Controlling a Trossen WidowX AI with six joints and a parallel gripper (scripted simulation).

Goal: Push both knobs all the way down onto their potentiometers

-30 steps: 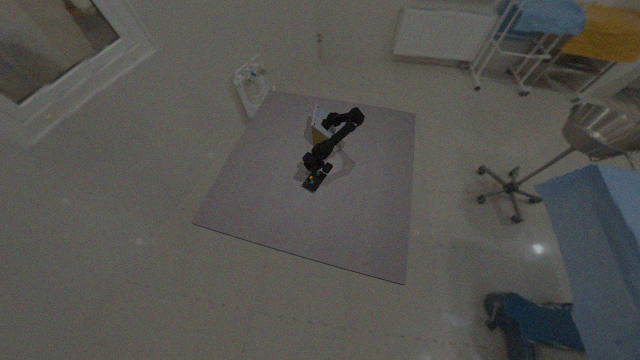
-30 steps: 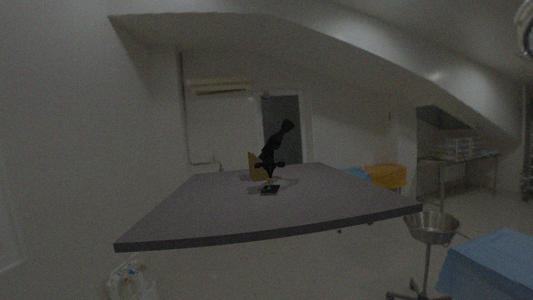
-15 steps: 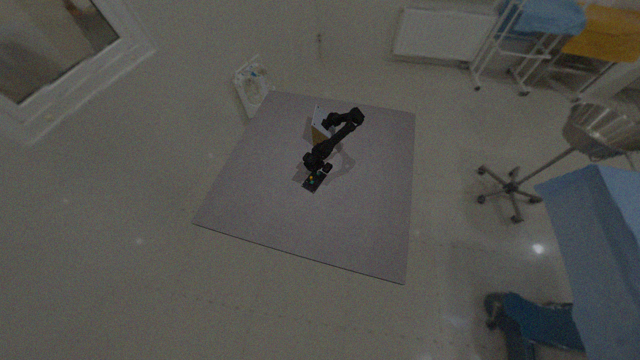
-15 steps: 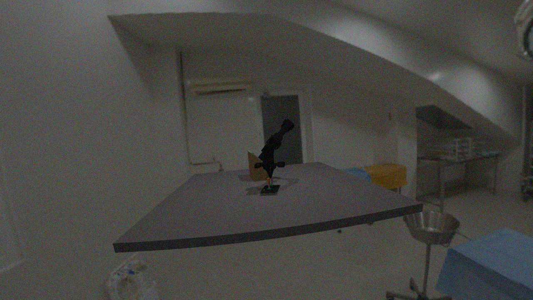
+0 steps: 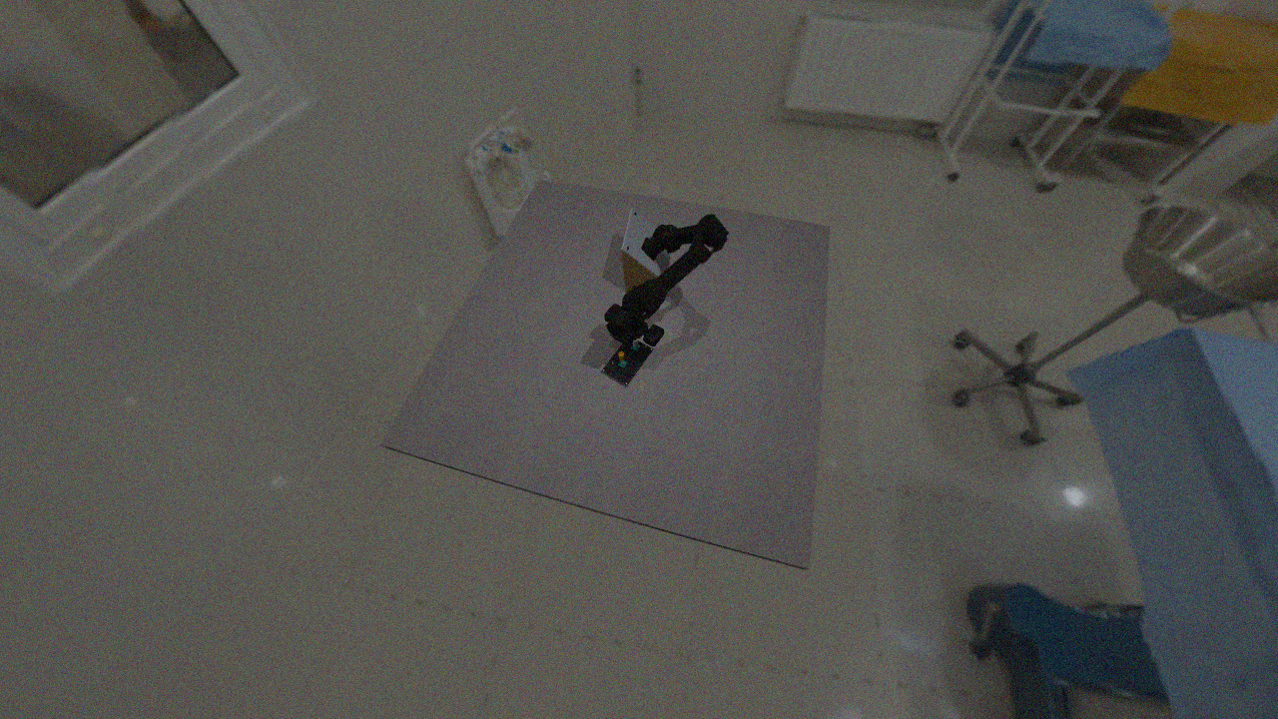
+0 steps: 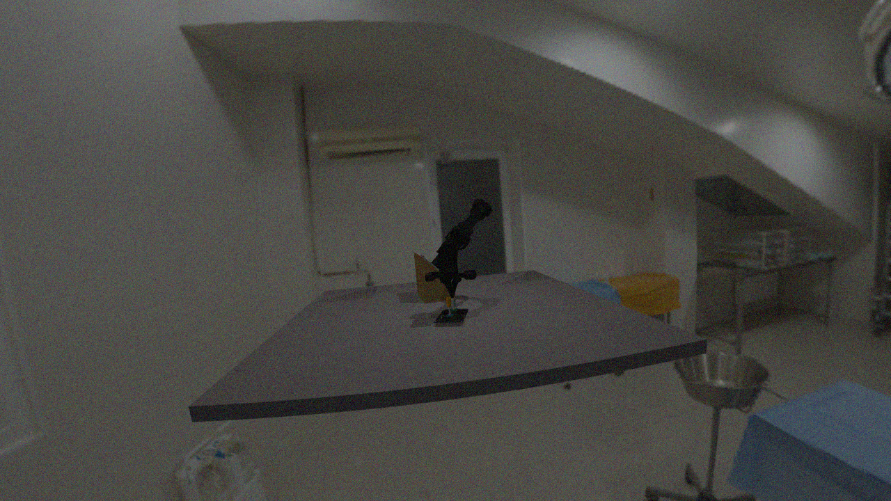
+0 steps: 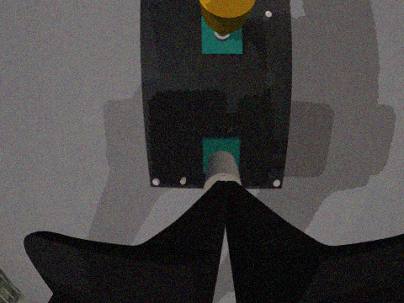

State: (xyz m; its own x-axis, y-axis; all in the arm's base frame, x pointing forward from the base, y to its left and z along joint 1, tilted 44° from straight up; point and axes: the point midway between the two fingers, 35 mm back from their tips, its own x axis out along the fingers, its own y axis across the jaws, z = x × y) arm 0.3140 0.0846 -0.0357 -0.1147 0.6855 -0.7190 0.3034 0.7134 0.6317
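Now: gripper tip 30 mm above the potentiometer with grey knob. The rest, counted from my gripper tip: teal potentiometer with orange knob 70 mm ahead, 20 mm to the right, 20 mm below.
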